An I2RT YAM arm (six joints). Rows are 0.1 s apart.
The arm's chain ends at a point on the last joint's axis. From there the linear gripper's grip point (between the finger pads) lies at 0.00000 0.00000 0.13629 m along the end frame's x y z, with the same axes.
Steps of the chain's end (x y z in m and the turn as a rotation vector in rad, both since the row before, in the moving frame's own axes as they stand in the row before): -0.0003, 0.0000, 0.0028, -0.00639, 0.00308, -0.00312; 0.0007, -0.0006, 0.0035, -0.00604, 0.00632, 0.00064; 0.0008, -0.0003, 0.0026, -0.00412, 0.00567, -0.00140; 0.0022, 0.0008, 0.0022, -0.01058, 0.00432, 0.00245; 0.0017, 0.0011, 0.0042, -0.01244, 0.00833, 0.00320; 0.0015, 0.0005, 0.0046, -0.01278, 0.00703, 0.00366; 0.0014, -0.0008, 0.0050, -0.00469, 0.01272, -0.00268; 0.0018, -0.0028, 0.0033, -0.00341, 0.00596, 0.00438; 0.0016, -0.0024, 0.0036, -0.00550, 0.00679, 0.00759; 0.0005, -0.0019, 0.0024, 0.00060, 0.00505, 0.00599
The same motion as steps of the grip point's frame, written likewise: 0.0001, 0.0009, 0.0028, -0.00639, 0.00308, -0.00312; 0.0016, 0.0002, 0.0035, -0.00604, 0.00632, 0.00064; 0.0016, 0.0003, 0.0026, -0.00412, 0.00567, -0.00140; 0.0028, 0.0022, 0.0022, -0.01058, 0.00432, 0.00245; 0.0028, 0.0028, 0.0042, -0.01244, 0.00833, 0.00320; 0.0025, 0.0022, 0.0046, -0.01278, 0.00703, 0.00366; 0.0031, -0.0002, 0.0050, -0.00469, 0.01272, -0.00268; 0.0026, -0.0023, 0.0033, -0.00341, 0.00596, 0.00438; 0.0025, -0.0016, 0.0036, -0.00550, 0.00679, 0.00759; 0.0012, -0.0020, 0.0024, 0.00060, 0.00505, 0.00599
